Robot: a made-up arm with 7 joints. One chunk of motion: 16 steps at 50 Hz.
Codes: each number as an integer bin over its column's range. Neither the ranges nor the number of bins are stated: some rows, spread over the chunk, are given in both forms.
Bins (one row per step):
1: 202 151 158 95 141 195
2: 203 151 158 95 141 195
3: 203 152 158 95 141 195
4: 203 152 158 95 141 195
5: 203 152 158 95 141 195
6: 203 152 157 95 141 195
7: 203 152 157 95 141 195
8: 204 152 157 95 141 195
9: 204 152 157 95 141 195
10: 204 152 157 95 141 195
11: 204 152 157 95 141 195
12: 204 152 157 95 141 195
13: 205 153 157 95 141 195
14: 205 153 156 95 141 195
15: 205 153 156 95 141 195
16: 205 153 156 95 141 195
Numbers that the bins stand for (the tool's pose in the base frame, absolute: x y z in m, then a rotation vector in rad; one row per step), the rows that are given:
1: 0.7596 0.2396 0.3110 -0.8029 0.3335 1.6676
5: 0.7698 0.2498 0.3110 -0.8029 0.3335 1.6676
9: 0.7800 0.2498 0.3008 -0.8029 0.3335 1.6676
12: 0.7800 0.2498 0.3008 -0.8029 0.3335 1.6676
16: 0.7902 0.2600 0.2906 -0.8029 0.3335 1.6676
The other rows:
2: 0.7698 0.2396 0.3110 -0.8029 0.3335 1.6676
3: 0.7698 0.2498 0.3110 -0.8029 0.3335 1.6676
4: 0.7698 0.2498 0.3110 -0.8029 0.3335 1.6676
6: 0.7698 0.2498 0.3008 -0.8029 0.3335 1.6676
7: 0.7698 0.2498 0.3008 -0.8029 0.3335 1.6676
8: 0.7800 0.2498 0.3008 -0.8029 0.3335 1.6676
10: 0.7800 0.2498 0.3008 -0.8029 0.3335 1.6676
11: 0.7800 0.2498 0.3008 -0.8029 0.3335 1.6676
13: 0.7902 0.2600 0.3008 -0.8029 0.3335 1.6676
14: 0.7902 0.2600 0.2906 -0.8029 0.3335 1.6676
15: 0.7902 0.2600 0.2906 -0.8029 0.3335 1.6676

